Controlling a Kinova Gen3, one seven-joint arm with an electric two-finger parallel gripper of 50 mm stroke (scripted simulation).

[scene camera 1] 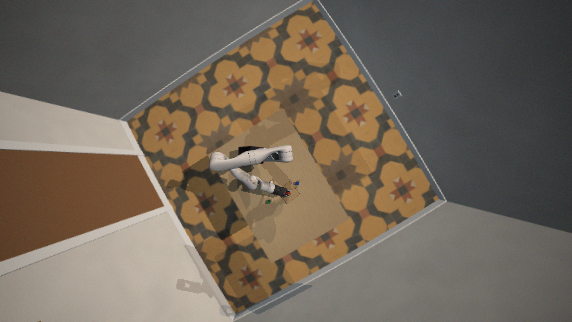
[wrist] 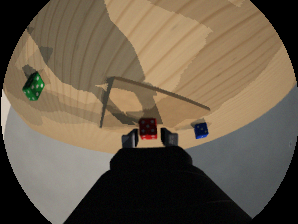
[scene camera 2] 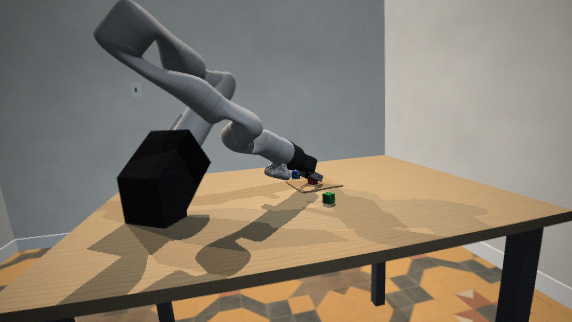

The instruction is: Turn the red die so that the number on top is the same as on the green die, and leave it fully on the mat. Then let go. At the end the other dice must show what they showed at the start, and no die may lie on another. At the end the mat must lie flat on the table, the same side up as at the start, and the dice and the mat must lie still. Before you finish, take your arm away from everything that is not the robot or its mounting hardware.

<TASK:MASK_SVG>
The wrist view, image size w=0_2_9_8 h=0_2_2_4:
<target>my gripper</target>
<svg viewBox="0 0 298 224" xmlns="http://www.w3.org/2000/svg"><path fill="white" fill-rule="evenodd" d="M252 218L201 169L193 166L191 156L182 147L178 146L177 133L172 133L166 128L160 128L161 142L163 146L167 147L135 148L139 141L138 129L133 129L127 135L122 135L122 148L110 160L110 170L101 175L63 224L247 224Z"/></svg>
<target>tan mat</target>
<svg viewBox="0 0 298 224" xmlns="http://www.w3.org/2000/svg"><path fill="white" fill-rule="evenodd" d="M101 130L128 134L133 129L138 129L139 134L140 119L156 118L157 138L161 138L160 128L166 128L174 133L211 112L211 110L166 91L115 76Z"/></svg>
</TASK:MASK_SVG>
